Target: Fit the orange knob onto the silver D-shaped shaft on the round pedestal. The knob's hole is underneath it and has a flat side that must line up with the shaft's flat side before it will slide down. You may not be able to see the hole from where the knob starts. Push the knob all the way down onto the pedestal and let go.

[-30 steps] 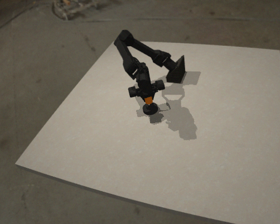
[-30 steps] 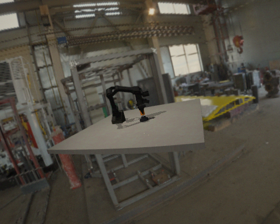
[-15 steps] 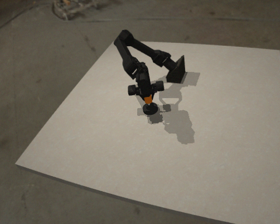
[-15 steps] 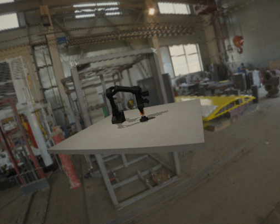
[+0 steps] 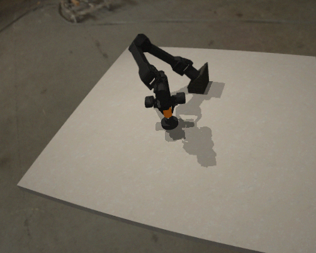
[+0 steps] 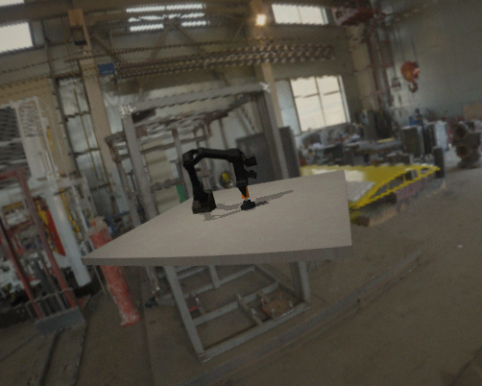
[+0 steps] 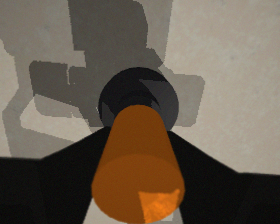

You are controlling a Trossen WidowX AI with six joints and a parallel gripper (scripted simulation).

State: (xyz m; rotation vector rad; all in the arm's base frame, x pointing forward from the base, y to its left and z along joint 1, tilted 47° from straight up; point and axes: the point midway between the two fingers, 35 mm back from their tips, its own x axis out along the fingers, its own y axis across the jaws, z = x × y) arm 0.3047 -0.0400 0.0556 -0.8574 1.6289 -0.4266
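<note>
Now: the orange knob 3 cm above my gripper tip. Also, from my gripper tip: round pedestal: 4 cm below.
</note>
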